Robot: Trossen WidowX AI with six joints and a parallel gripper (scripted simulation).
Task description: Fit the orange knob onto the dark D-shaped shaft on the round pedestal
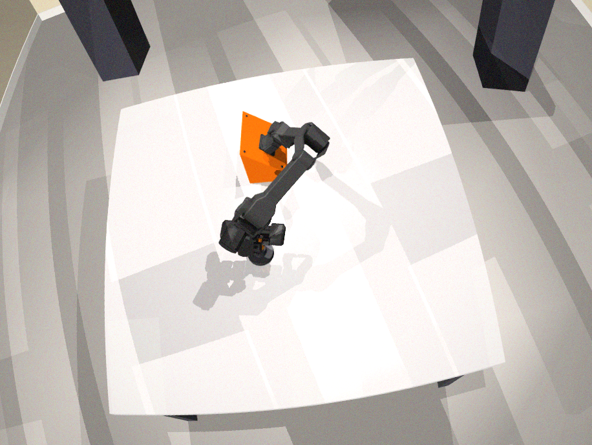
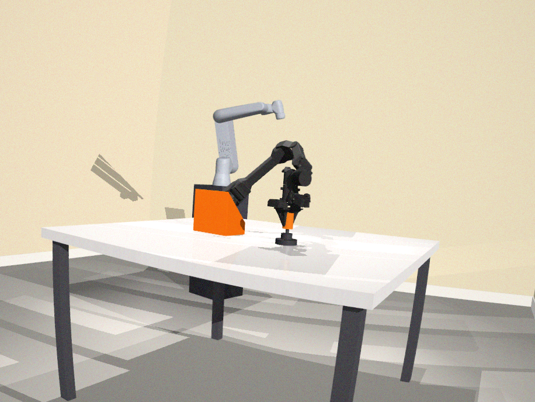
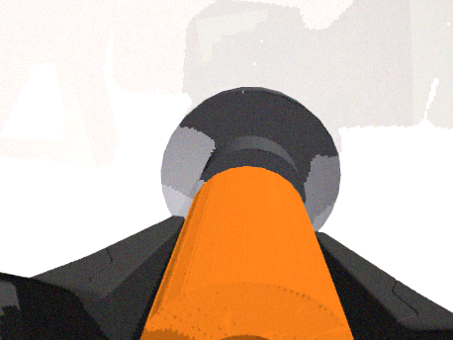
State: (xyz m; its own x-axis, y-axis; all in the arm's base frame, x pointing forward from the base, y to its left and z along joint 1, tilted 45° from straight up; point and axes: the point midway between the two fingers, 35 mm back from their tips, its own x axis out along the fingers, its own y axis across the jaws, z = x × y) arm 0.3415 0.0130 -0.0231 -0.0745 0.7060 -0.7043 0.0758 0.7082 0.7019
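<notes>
My gripper tip is now 2 cm below the orange knob. Round my gripper tip: dark round pedestal (4 cm below).
</notes>
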